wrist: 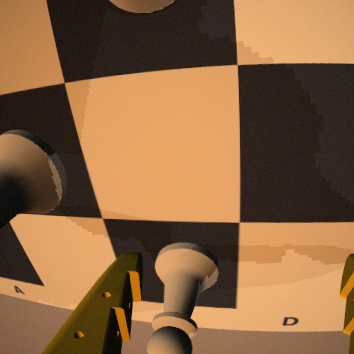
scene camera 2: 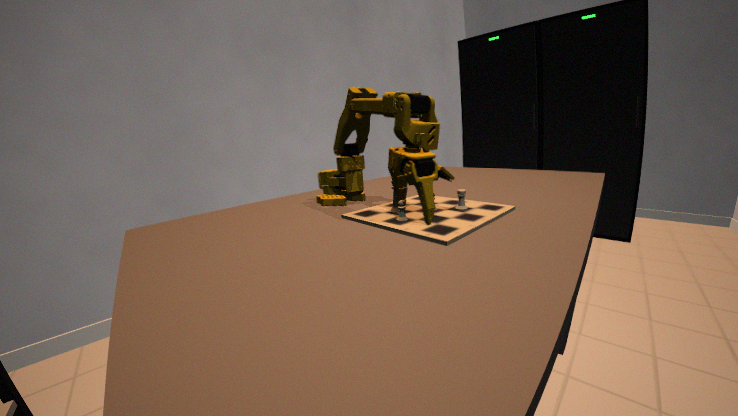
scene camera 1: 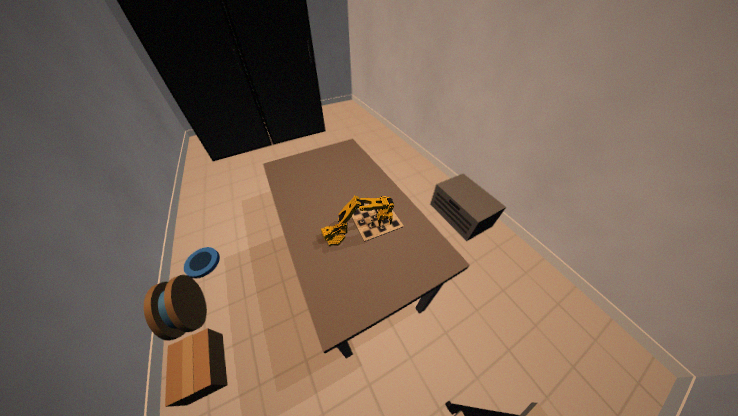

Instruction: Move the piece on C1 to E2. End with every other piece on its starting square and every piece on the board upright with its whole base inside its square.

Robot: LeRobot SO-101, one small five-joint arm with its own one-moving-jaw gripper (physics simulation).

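Frame: origin at the arm's base, x right, y ahead, z up, level; centimetres.
Where they show: hand, tool point: (wrist: pixel 141 270) (scene camera 2: pixel 403 209) (scene camera 1: pixel 379 225); arm's base, link origin: (scene camera 2: pixel 347 202) (scene camera 1: pixel 338 235).
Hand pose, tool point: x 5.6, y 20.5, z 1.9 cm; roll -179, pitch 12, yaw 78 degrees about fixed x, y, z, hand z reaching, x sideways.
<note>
Each offset is from my tool point to the top centre of the thing. "*": to the spot under its first point. Level surfaces: height alone.
The pawn @[dx +1.2, dy +0.7, dz +1.8 cm] (wrist: pixel 181 290) (scene camera 2: pixel 401 211) on C1 stands upright on its dark edge square. My gripper (wrist: pixel 242 256) (scene camera 2: pixel 413 215) is open and low over row 1, with nothing gripped. In the wrist view its left jaw reaches down beside the pawn's left, over the left side of C1. Its right jaw is far out to the right, past the D label. The pawn is nearer the left jaw, with a wide gap on its right. The light square E2 @[* dx -1.8, dy +8.8, dz -1.3 cm] (scene camera 2: pixel 459 223) is bare in scene camera 2; it does not show in the wrist view.
A piece @[* dx -2.6, dy -2.5, dz -0.4 cm] (wrist: pixel 25 175) stands on B2, left of the gripper. Part of a base @[* dx -5.5, dy +1.1, dz -0.9 cm] (wrist: pixel 142 4) shows on C3. A rook-like piece @[dx -9.6, dy +5.1, dz +2.0 cm] (scene camera 2: pixel 461 199) stands farther back on the board @[* dx -3.8, dy +11.7, dz -1.7 cm] (scene camera 2: pixel 483 225). The board lies on the brown table @[dz -1.9 cm] (scene camera 1: pixel 382 279).
</note>
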